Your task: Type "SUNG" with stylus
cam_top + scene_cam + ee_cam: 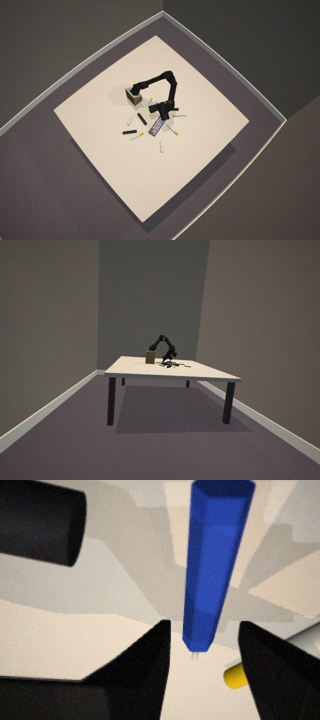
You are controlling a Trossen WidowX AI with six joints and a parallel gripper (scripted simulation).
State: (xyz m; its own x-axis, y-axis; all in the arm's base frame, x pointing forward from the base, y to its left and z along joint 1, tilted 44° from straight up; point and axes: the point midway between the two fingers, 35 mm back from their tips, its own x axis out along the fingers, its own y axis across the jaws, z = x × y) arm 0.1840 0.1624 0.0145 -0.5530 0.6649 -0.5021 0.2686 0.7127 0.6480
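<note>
My gripper tip is now 2 cm past the blue stylus and 1 cm above it. Round my gripper tip: S key 17 cm ahead, 12 cm to the right.
</note>
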